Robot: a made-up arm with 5 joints.
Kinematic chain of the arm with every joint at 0, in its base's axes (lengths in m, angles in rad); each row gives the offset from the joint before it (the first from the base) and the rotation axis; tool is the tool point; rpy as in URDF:
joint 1: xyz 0 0 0.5 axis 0.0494 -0.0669 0.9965
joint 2: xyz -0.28 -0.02 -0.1 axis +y
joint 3: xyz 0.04 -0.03 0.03 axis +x
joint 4: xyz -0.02 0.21 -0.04 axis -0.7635 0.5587 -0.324
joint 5: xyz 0.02 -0.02 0 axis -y
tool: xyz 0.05 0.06 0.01 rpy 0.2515 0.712 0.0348
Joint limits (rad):
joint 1: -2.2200..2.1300
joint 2: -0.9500..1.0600
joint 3: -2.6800..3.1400
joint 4: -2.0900..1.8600
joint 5: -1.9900..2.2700
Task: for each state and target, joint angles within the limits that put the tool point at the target. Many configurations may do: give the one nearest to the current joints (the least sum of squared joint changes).
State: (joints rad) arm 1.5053 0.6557 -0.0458 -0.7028 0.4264
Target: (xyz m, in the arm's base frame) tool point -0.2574 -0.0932 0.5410
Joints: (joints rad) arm 0.9265 -0.0012 0.4474 -0.6876 0.4363
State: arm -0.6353 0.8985 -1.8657 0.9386 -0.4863
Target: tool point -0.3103 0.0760 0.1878
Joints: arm -0.5755 0.4629 -1.4075 0.5759 -0.2880
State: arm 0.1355 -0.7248 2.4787 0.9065 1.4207
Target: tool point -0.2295 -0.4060 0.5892
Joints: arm 0.5979 -0.8201 2.3568 0.9253 1.4652
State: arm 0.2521 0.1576 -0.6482 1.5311 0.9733
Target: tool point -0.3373 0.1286 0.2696
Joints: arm 0.0622 0.9261 -0.3205 1.4948 1.2285
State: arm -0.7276 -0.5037 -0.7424 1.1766 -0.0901
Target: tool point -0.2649 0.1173 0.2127
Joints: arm -0.6089 0.3512 -1.0548 1.2277 -0.2087
